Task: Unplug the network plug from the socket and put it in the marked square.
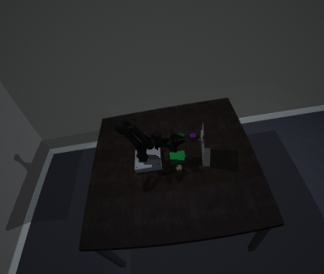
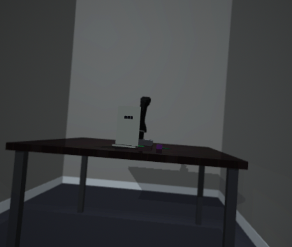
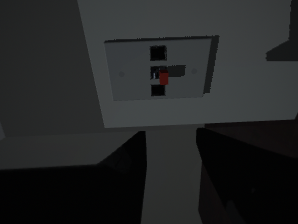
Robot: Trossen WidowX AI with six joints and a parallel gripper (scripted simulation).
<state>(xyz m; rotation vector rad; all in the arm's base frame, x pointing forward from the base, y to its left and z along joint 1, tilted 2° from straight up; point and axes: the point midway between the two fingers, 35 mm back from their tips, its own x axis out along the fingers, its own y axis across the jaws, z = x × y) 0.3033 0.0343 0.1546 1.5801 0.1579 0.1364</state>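
The network plug lies 11 cm ahead of my gripper tip and 1 cm to the right of it. Also, from my gripper tip: green marked square (20 cm below, 8 cm behind); then upright grey panel (13 cm ahead, 8 cm below, 1 cm to the right).
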